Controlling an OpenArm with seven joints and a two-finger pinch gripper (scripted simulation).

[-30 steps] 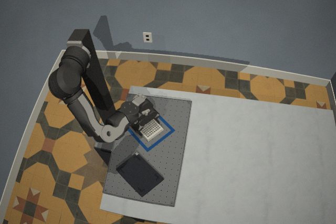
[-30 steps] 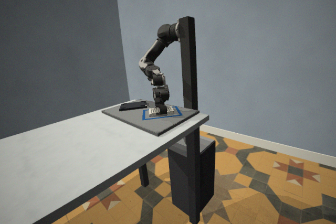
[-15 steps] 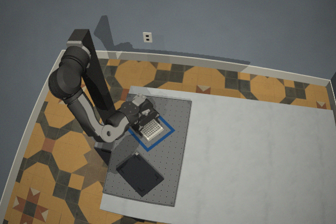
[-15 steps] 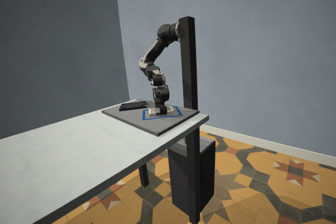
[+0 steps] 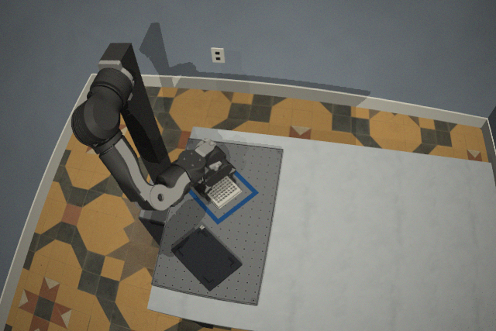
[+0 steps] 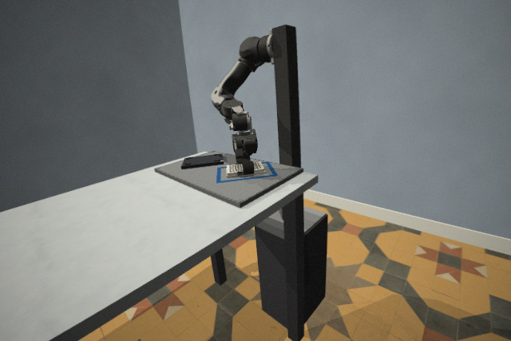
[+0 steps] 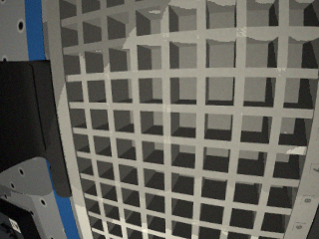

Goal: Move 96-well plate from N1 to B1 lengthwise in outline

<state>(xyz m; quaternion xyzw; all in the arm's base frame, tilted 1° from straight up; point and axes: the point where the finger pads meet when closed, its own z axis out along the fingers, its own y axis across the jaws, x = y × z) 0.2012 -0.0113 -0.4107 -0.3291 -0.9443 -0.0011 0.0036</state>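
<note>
Right now my hand is right at the white 96-well plate. Round my hand: black plate nest 2 cm ahead, 23 cm to the right.
</note>
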